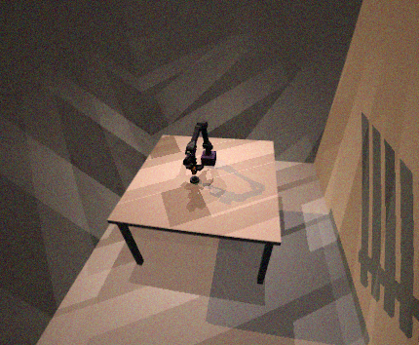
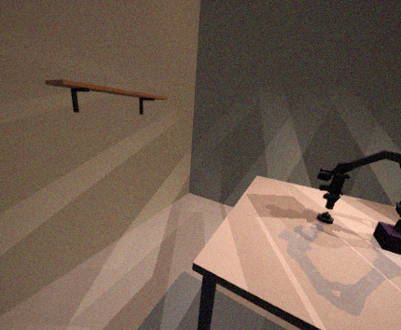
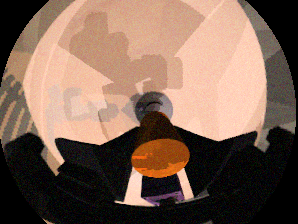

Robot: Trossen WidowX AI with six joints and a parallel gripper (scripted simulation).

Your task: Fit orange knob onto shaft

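Now: gripper tip 6 cm above the round dark pedestal. Round my gripper tip: orange knob: 3 cm above.
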